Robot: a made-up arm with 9 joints. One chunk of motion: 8 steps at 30 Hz.
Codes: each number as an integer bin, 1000 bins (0 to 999) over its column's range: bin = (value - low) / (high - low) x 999, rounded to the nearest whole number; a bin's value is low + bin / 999 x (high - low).
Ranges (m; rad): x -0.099..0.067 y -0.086..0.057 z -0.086..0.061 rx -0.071..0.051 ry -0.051..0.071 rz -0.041..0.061
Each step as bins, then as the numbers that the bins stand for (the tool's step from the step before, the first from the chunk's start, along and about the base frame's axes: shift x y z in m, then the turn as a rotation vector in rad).
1 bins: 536 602 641 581 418 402
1 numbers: -0.00993 0.00017 0.00832 -0.00005 0.00005 0.00005
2 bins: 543 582 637 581 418 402
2 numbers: -0.00877 -0.00269 0.00773 -0.00005 0.00005 0.00005
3 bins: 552 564 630 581 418 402
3 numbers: -0.00728 -0.00527 0.00670 -0.00005 0.00005 0.00005
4 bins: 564 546 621 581 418 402
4 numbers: -0.00528 -0.00784 0.00538 -0.00005 0.00005 0.00005
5 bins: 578 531 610 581 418 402
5 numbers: -0.00296 -0.00999 0.00376 -0.00005 0.00005 0.00005
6 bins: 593 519 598 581 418 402
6 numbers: -0.00046 -0.01171 0.00199 -0.00005 0.00005 0.00005
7 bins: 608 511 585 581 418 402
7 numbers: 0.00203 -0.01285 0.00008 -0.00005 0.00005 0.00005
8 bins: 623 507 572 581 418 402
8 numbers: 0.00452 -0.01343 -0.00183 -0.00005 0.00005 0.00005
